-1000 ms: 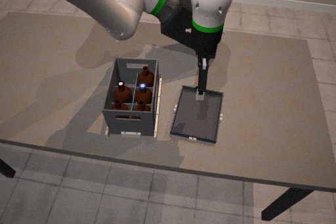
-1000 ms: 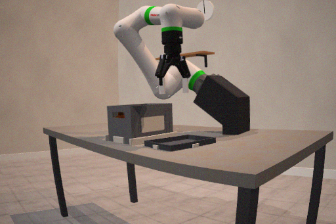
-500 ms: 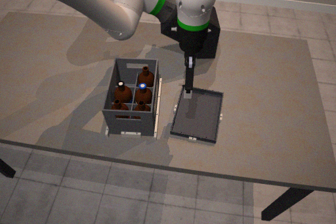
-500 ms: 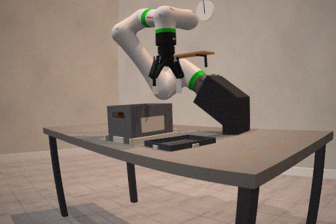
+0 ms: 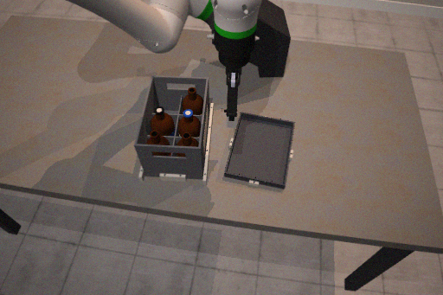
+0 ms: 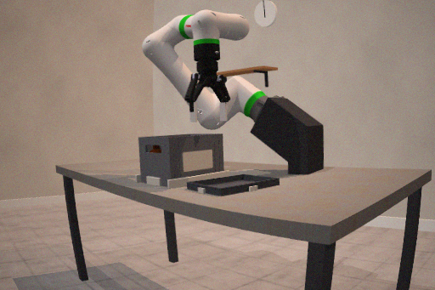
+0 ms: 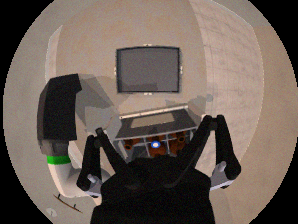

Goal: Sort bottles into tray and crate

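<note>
The white-capped bottle lies 220 mm to the right of my hand and 150 mm below it. From my hand the other things lie so: open bottle (150 mm below, 140 mm to the right, 100 mm behind); then grey crate (170 mm to the right, 150 mm below); then dark tray (220 mm below, 100 mm to the left, 10 mm behind).
</note>
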